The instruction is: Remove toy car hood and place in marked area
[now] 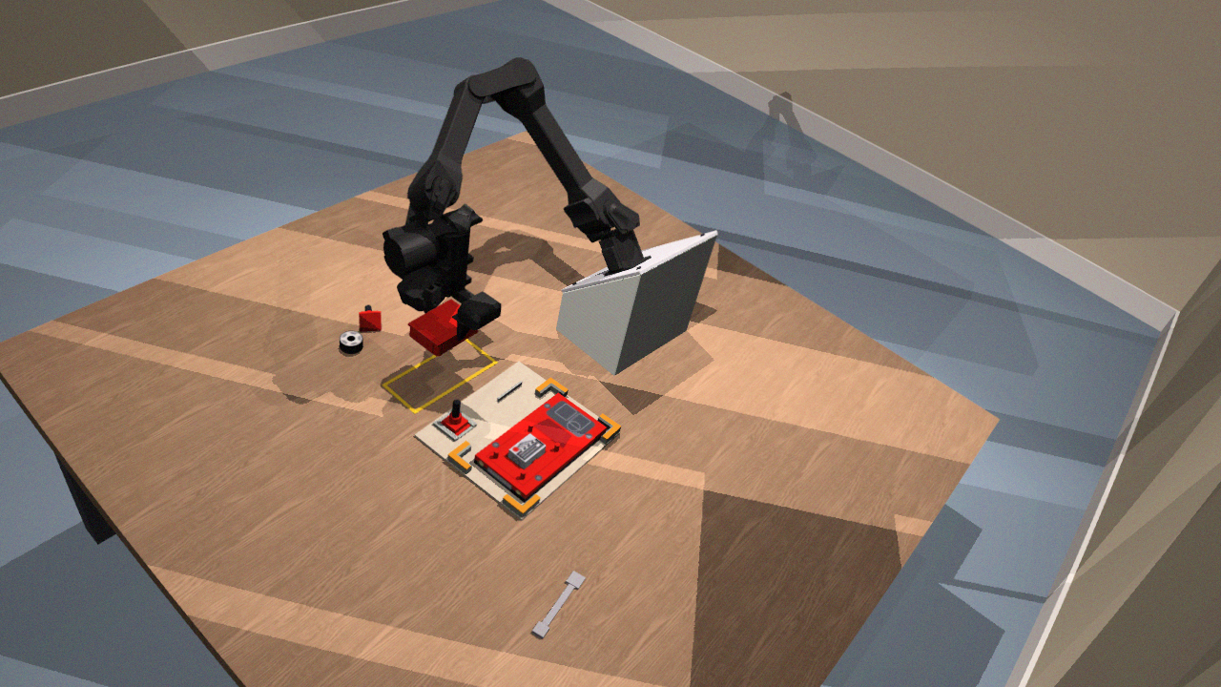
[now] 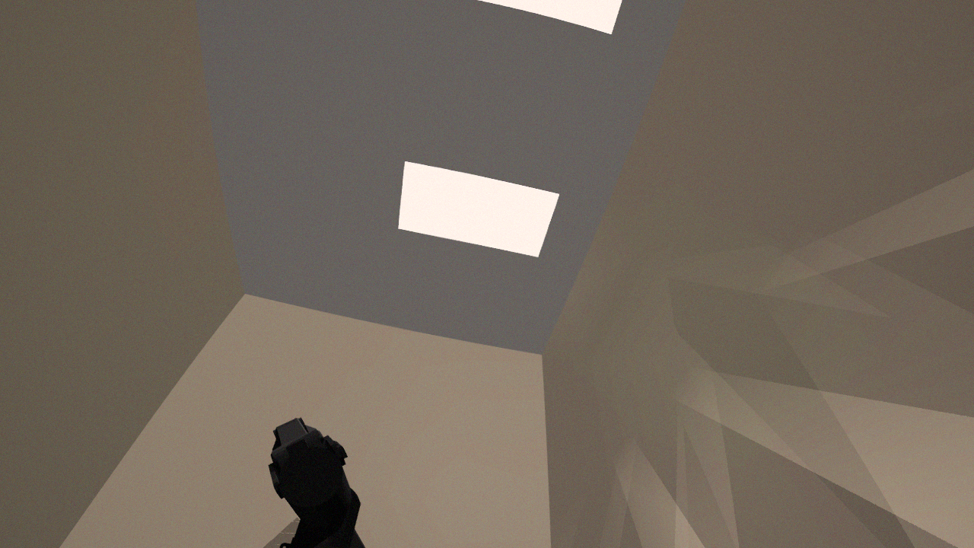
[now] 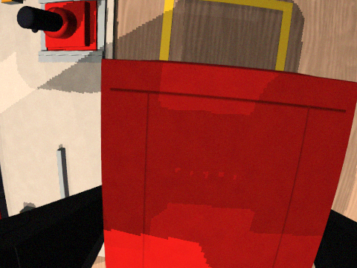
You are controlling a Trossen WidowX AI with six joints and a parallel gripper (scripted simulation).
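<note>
Now: the red-and-black post 10 cm to the left of my gripper tip, 7 cm below it and 7 cm ahead of it. Round my gripper tip: wheel (15 cm to the right, 10 cm below, 7 cm ahead); then grey bar (43 cm to the left, 20 cm ahead, 10 cm below); then red hood (right at my gripper tip).
</note>
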